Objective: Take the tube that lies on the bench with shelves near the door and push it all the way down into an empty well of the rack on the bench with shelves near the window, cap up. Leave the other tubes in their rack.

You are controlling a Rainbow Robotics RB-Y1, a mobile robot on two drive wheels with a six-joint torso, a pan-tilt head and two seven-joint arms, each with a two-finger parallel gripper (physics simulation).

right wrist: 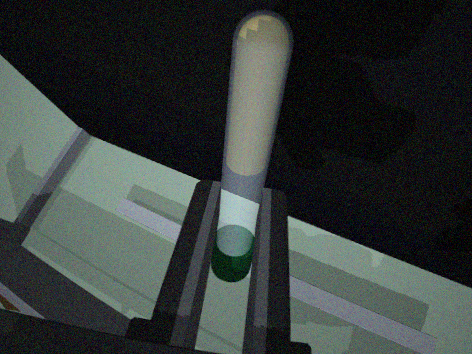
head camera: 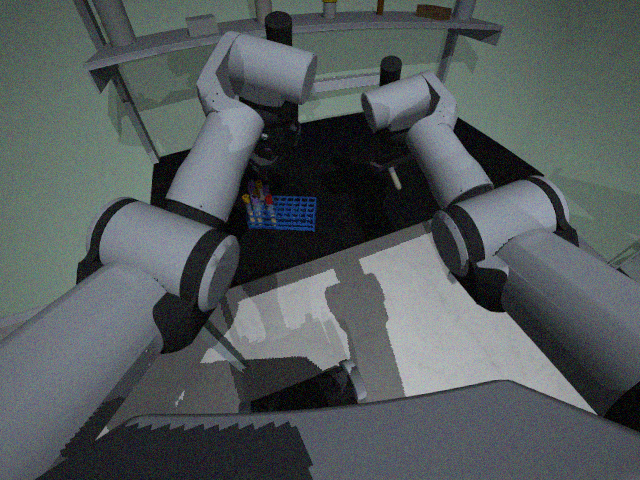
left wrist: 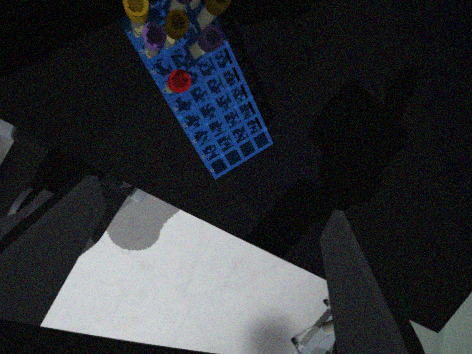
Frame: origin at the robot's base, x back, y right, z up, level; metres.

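Seen in the pictures: left gripper, between the fingertips: [head camera: 278, 160] [left wrist: 214, 208]; right gripper, between the fingertips: [right wrist: 240, 200] [head camera: 389, 166]; robot's base, origin of its link: [head camera: 304, 403].
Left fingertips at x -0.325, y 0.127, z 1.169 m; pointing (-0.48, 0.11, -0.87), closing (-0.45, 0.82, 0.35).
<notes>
Offsets run from my left fingertips to a thing's top centre. "spot": to the spot under its first point. Level surfaces: height alone.
The blue rack {dx -0.066, dy +0.003, dz -0.197 m} [head camera: 294, 227] [left wrist: 216, 175] stands on the black bench. Several tubes are at one end of it, among them a red-capped tube {dx -0.047, dy -0.031, dz -0.135 m} [head camera: 269, 199] [left wrist: 179, 81], a yellow-capped tube {dx -0.075, dy -0.089, dz -0.135 m} [left wrist: 136, 7] and a purple-capped tube {dx -0.065, dy -0.068, dz -0.135 m} [left wrist: 154, 36]; wells at the other end are empty. My right gripper [head camera: 387, 166] [right wrist: 240, 200] is shut on the green-capped tube [head camera: 394, 178] [right wrist: 255, 105], near its cap. The tube's rounded end points out from the fingers and down over the bench, right of the rack. My left gripper [left wrist: 214, 208] is open, near the rack; its fingertips are hard to see in the head view.
The black bench top {dz -0.255 m} [head camera: 330, 155] lies under both grippers. A raised shelf {dz +0.203 m} [head camera: 356, 21] runs along its back, with a pale box {spot: dx -0.414, dy -0.083, dz +0.228 m} [head camera: 201, 25] and a brown box {spot: dx -0.447, dy +0.749, dz +0.229 m} [head camera: 434, 11] on it. The pale floor {dz -1.169 m} [head camera: 439, 310] [left wrist: 200, 280] shows in front of the bench.
</notes>
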